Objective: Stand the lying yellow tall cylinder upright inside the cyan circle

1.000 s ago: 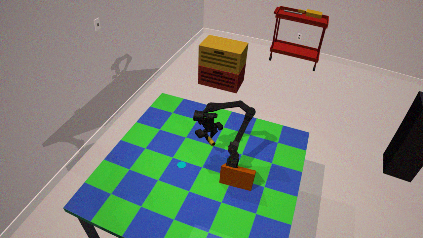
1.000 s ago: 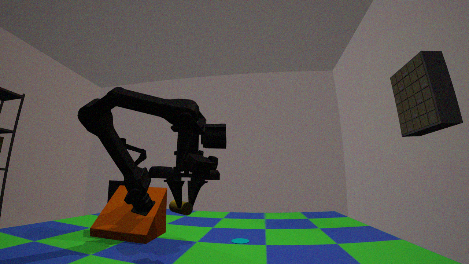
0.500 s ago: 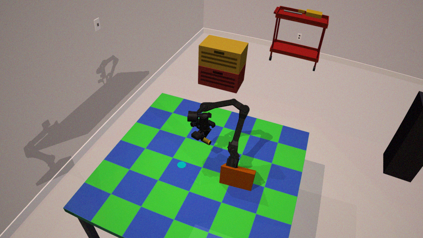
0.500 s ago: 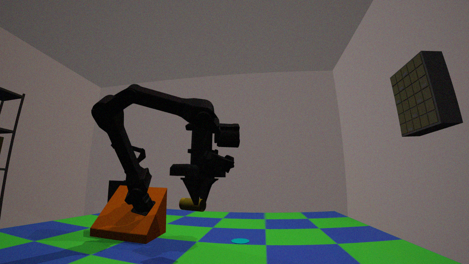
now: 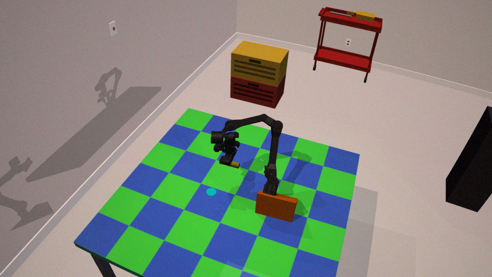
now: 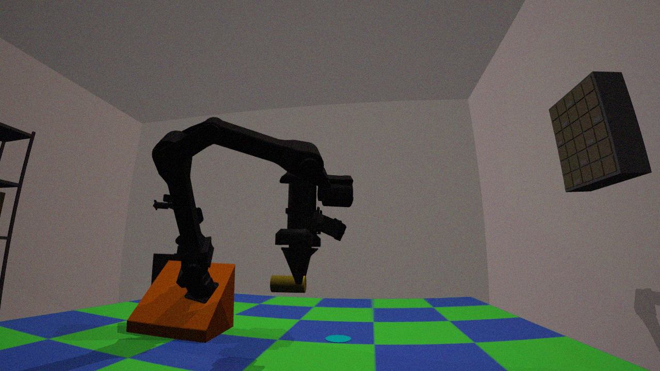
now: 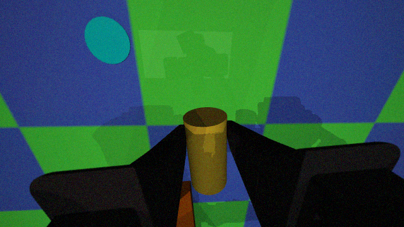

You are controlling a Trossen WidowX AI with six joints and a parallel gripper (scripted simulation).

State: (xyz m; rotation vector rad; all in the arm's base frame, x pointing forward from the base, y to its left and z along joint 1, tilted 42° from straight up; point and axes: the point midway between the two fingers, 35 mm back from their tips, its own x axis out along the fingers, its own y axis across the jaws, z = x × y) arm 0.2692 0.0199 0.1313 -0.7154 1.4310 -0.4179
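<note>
Right now my gripper tip is 20 mm past the yellow tall cylinder. Round my gripper tip: cyan circle (140 mm below, 130 mm to the left, 50 mm ahead).
</note>
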